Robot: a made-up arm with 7 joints. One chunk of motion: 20 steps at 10 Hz.
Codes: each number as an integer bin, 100 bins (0 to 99) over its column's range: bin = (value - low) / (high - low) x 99, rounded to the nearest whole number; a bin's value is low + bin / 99 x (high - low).
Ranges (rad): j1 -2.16..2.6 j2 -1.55..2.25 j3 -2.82..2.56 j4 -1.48..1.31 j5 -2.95..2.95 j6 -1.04..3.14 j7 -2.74..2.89
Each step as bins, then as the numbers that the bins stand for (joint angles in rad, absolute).
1 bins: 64 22 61 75 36 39 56
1 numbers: 0.9172 -0.7056 0.4949 0.6336 -0.8045 0.6067 0.4446
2 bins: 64 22 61 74 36 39 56
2 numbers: 0.9172 -0.7056 0.4949 0.6055 -0.8045 0.6067 0.4446
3 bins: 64 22 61 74 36 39 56
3 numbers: 0.9172 -0.7056 0.4949 0.6055 -0.8045 0.6067 0.4446
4 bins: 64 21 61 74 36 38 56
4 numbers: 0.9172 -0.7439 0.4949 0.6055 -0.8045 0.5644 0.4446
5 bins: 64 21 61 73 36 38 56
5 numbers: 0.9172 -0.7439 0.4949 0.5773 -0.8045 0.5644 0.4446
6 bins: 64 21 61 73 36 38 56
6 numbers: 0.9172 -0.7439 0.4949 0.5773 -0.8045 0.5644 0.4446
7 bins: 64 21 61 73 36 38 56
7 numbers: 0.9172 -0.7439 0.4949 0.5773 -0.8045 0.5644 0.4446
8 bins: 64 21 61 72 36 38 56
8 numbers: 0.9172 -0.7439 0.4949 0.5491 -0.8045 0.5644 0.4446
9 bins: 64 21 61 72 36 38 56
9 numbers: 0.9172 -0.7439 0.4949 0.5491 -0.8045 0.5644 0.4446
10 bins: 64 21 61 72 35 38 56
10 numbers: 0.9172 -0.7439 0.4949 0.5491 -0.8641 0.5644 0.4446
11 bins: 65 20 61 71 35 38 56
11 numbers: 0.9653 -0.7823 0.4949 0.5209 -0.8641 0.5644 0.4446
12 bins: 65 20 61 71 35 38 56
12 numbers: 0.9653 -0.7823 0.4949 0.5209 -0.8641 0.5644 0.4446
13 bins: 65 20 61 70 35 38 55
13 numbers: 0.9653 -0.7823 0.4949 0.4927 -0.8641 0.5644 0.3878
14 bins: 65 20 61 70 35 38 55
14 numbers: 0.9653 -0.7823 0.4949 0.4927 -0.8641 0.5644 0.3878
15 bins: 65 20 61 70 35 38 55
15 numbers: 0.9653 -0.7823 0.4949 0.4927 -0.8641 0.5644 0.3878
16 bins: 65 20 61 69 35 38 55
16 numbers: 0.9653 -0.7823 0.4949 0.4645 -0.8641 0.5644 0.3878
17 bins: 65 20 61 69 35 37 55
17 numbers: 0.9653 -0.7823 0.4949 0.4645 -0.8641 0.5222 0.3878
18 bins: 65 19 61 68 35 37 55
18 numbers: 0.9653 -0.8207 0.4949 0.4364 -0.8641 0.5222 0.3878
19 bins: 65 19 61 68 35 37 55
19 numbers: 0.9653 -0.8207 0.4949 0.4364 -0.8641 0.5222 0.3878
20 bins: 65 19 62 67 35 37 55
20 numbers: 0.9653 -0.8207 0.5493 0.4082 -0.8641 0.5222 0.3878
